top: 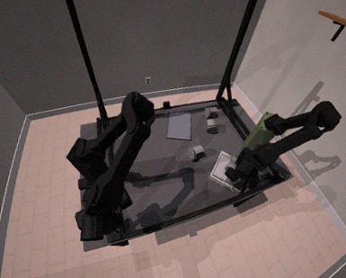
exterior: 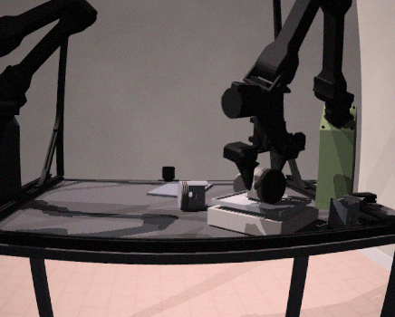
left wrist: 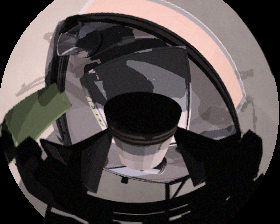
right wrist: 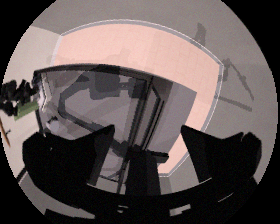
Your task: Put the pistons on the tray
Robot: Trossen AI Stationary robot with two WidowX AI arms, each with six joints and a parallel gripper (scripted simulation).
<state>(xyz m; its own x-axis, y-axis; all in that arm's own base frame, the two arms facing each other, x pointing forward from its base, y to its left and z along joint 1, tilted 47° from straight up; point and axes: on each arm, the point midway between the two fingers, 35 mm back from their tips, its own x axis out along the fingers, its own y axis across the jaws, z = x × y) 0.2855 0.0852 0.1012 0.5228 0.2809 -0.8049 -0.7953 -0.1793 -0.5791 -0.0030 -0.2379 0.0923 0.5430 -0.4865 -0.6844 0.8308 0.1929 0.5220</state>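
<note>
My left gripper is now 80 mm above the white scale pan, 10 mm to the right of it and 10 mm past it. Also, from my left hand: flat grey steel tray (420 mm behind, 170 mm to the right, 120 mm below); then piston (460 mm behind, 90 mm below, 70 mm to the left).
</note>
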